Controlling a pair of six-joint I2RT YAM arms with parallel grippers.
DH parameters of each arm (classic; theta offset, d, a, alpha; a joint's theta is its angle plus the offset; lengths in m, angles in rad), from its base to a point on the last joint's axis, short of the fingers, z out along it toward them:
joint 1: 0 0.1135 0.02 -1.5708
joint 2: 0 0 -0.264 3.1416
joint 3: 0.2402 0 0.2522 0
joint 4: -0.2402 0 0.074 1.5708
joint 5: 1.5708 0 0 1.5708
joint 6: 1.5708 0.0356 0 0
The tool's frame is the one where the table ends.
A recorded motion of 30 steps. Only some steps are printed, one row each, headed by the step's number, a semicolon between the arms.
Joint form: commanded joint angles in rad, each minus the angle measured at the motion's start. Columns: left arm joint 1, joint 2, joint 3, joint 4, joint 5, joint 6; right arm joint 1, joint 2, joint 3, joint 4, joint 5, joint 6.
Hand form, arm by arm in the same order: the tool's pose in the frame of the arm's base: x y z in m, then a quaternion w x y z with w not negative. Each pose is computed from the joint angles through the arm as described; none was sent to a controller.
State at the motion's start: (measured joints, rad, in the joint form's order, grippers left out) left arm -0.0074 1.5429 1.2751 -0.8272 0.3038 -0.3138; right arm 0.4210 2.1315 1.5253 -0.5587 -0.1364 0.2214
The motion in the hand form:
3: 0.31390 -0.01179 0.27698 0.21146 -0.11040 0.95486 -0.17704; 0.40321 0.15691 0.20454 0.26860 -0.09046 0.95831 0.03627
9: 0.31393 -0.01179 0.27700 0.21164 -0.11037 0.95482 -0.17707; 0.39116 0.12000 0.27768 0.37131 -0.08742 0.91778 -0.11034
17: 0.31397 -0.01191 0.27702 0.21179 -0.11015 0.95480 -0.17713; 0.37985 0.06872 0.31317 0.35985 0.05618 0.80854 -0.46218
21: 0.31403 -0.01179 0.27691 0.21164 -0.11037 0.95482 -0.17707; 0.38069 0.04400 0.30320 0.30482 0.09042 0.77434 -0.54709
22: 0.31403 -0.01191 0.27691 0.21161 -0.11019 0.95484 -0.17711; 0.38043 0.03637 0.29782 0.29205 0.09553 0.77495 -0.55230
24: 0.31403 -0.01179 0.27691 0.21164 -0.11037 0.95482 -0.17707; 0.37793 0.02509 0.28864 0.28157 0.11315 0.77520 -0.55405
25: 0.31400 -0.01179 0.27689 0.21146 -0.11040 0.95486 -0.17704; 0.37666 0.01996 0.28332 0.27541 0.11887 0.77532 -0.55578
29: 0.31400 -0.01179 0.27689 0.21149 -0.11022 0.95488 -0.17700; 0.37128 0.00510 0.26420 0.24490 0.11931 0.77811 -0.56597
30: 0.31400 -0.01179 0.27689 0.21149 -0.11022 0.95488 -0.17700; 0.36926 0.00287 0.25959 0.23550 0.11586 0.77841 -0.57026
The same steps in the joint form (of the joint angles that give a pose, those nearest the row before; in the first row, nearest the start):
3: 0.0027 -0.0038 0.0053 -0.0023 -0.0103 0.0061; -0.0435 -0.1312 0.0137 -0.0069 0.2140 -0.0538
9: 0.0027 -0.0038 0.0053 -0.0019 -0.0103 0.0061; -0.0923 -0.3082 0.0138 -0.0038 0.5009 -0.2220
17: 0.0023 -0.0038 0.0053 -0.0015 -0.0103 0.0061; -0.1591 -0.3712 0.0122 -0.0133 1.2520 -0.3201
21: 0.0027 -0.0034 0.0053 -0.0015 -0.0103 0.0061; -0.2167 -0.3498 -0.0008 -0.0530 1.4210 -0.3193
22: 0.0023 -0.0034 0.0053 -0.0015 -0.0103 0.0061; -0.2361 -0.3452 -0.0099 -0.0717 1.4237 -0.3018
24: 0.0027 -0.0034 0.0053 -0.0015 -0.0103 0.0061; -0.2644 -0.3452 -0.0370 -0.0912 1.4233 -0.2487
25: 0.0027 -0.0034 0.0053 -0.0019 -0.0103 0.0061; -0.2773 -0.3452 -0.0545 -0.0924 1.4233 -0.2326
29: 0.0027 -0.0034 0.0053 -0.0019 -0.0103 0.0065; -0.3151 -0.3452 -0.1202 -0.0851 1.4233 -0.2250
30: 0.0027 -0.0034 0.0053 -0.0019 -0.0103 0.0065; -0.3204 -0.3452 -0.1358 -0.0889 1.4275 -0.2258

